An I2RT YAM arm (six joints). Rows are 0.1 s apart.
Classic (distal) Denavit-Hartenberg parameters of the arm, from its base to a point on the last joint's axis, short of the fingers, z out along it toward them. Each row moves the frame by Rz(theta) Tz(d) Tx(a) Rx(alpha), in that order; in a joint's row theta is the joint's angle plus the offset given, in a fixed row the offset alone. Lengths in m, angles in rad.
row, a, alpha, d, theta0
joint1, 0.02, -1.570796, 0.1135, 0
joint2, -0.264, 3.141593, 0, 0
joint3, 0.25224, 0, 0, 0.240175
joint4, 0.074, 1.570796, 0, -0.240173
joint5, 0, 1.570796, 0, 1.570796
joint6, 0, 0, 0.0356, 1.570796
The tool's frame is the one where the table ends.
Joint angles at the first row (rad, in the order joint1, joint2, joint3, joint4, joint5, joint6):
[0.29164, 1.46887, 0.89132, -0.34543, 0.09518, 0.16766]
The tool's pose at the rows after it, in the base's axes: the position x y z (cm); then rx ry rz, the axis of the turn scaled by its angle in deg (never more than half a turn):
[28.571 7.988 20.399 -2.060 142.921 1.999]
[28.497 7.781 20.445 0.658 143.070 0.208]
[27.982 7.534 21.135 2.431 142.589 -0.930]
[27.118 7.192 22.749 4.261 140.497 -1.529]
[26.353 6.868 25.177 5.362 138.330 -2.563]
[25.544 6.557 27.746 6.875 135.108 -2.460]
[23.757 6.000 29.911 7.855 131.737 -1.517]
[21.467 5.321 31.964 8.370 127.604 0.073]
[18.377 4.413 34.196 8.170 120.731 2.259]
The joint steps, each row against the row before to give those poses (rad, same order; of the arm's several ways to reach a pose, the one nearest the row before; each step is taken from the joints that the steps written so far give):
[-0.00229, 0.00380, 0.00073, -0.01067, 0.04463, 0.04692]
[-0.00228, -0.00264, 0.00157, -0.01375, 0.03128, 0.02633]
[-0.00038, -0.03167, 0.00001, -0.02899, 0.02289, 0.01679]
[0.00000, -0.06335, 0.00532, -0.03740, 0.02404, 0.01488]
[-0.00002, -0.06062, 0.04235, -0.07093, 0.02707, 0.00304]
[0.00000, -0.05914, 0.04503, -0.05112, 0.02022, 0.00877]
[-0.00001, -0.09196, 0.00989, -0.04237, 0.00838, 0.00458]
[0.00001, -0.10947, -0.00037, -0.03317, 0.00116, -0.00116]
[0.00001, -0.14611, -0.01261, -0.00609, -0.00075, -0.01753]

